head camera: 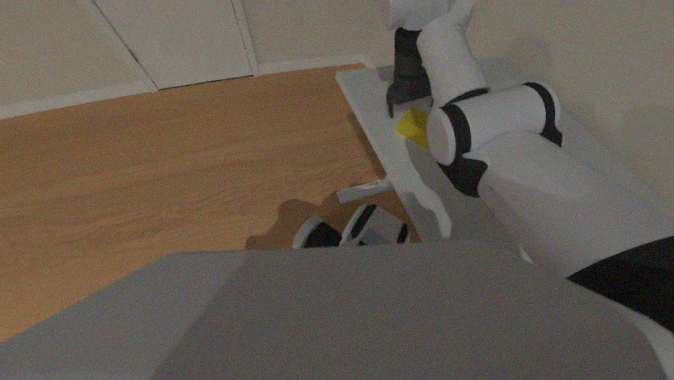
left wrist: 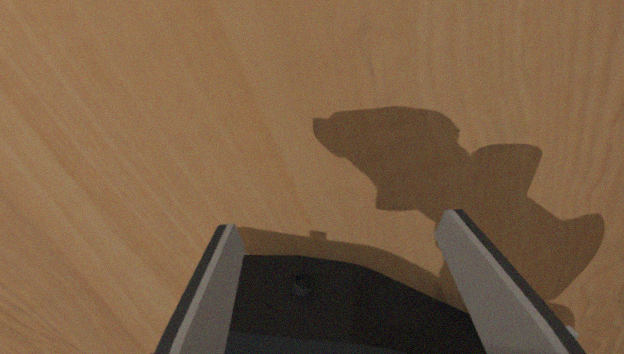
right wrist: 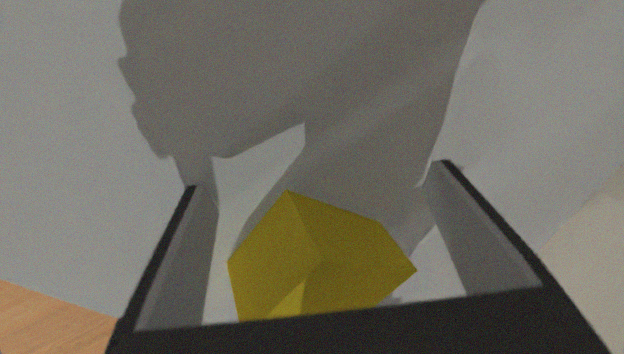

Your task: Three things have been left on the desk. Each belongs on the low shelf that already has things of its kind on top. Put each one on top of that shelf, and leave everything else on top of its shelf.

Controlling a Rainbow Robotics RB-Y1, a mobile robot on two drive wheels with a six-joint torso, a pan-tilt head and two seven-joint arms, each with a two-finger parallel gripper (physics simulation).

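Places are measured from the robot's base along level axes (x ahead, y left, z up), in centimetres.
Pixels of known places: left gripper, fingertip midpoint: (left wrist: 338, 229); right gripper, fingertip midpoint: (head camera: 410, 110) (right wrist: 320, 187).
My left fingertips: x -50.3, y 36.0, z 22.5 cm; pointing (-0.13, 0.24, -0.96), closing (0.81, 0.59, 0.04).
Note:
Behind a point stands the place of what it marks.
A yellow block (head camera: 413, 126) {z 76.1, x 23.8, y 8.0 cm} (right wrist: 345, 255) {z 76.1, x 30.1, y 9.4 cm} with slanted faces rests on the pale grey desk (head camera: 364, 92) {z 72.0, x 32.6, y 26.5 cm} (right wrist: 55, 150) {z 72.0, x 29.1, y 20.3 cm}. In the head view my right forearm hides part of it, and in the right wrist view the gripper body cuts off its near end. My right gripper (head camera: 411, 105) {z 73.8, x 32.0, y 11.4 cm} (right wrist: 320, 187) {z 73.8, x 32.0, y 11.4 cm} is open and empty, pointing at the desk, with one finger to each side of the block in its own view; a gap shows on both sides. My left gripper (left wrist: 338, 229) {z 22.5, x -50.3, y 36.0 cm} is open and empty above the wooden floor. The low shelves do not show.
The desk's long edge borders the wooden floor (head camera: 200, 165) {z 0.0, x -3.5, y 112.7 cm} (left wrist: 150, 125) {z 0.0, x -72.0, y 25.3 cm}. A pale bar (head camera: 364, 191) juts out over the floor from that edge. White and black robot parts (head camera: 380, 225) {z 53.5, x 6.2, y 1.1 cm} show near it. A white door (head camera: 185, 40) {z 33.5, x 54.3, y 179.3 cm} is at the back; a wall (head camera: 600, 60) {z 86.5, x 82.1, y -31.2 cm} is at the right.

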